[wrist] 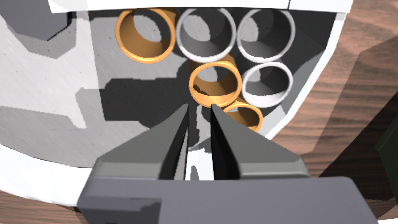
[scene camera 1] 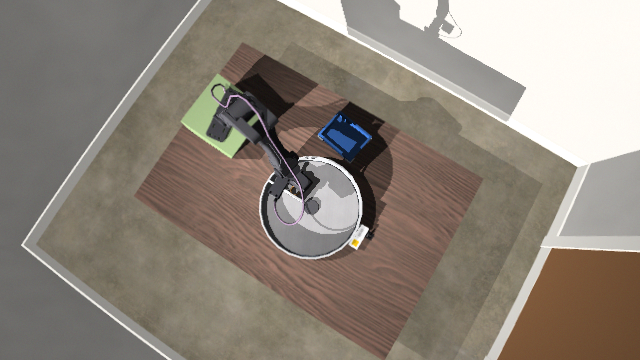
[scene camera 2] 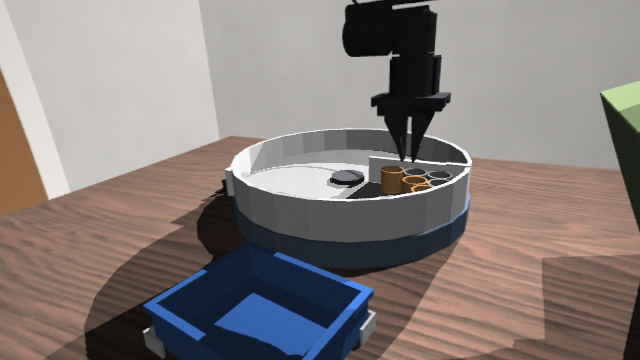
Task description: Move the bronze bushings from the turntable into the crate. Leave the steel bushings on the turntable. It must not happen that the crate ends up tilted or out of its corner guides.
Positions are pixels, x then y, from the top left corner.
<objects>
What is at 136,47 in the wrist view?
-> A bronze bushing.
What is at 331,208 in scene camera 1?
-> A turntable.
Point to a crate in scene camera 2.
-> At 252,296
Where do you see a turntable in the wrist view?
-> At 77,96
</objects>
